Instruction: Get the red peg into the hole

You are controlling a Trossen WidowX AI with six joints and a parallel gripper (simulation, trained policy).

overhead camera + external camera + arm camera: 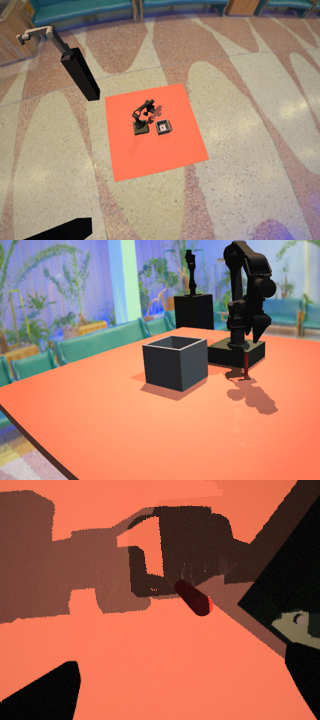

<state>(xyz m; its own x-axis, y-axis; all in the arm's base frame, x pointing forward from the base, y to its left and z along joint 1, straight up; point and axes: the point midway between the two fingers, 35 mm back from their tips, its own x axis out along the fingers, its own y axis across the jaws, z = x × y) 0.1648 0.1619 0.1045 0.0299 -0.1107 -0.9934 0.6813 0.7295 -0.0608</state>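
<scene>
Now: the red peg 1 cm behind my gripper tip, 2 cm to the right of it and 10 cm below it. Round my gripper tip: pale plate 16 cm ahead, 20 cm to the right, 9 cm below.
</scene>
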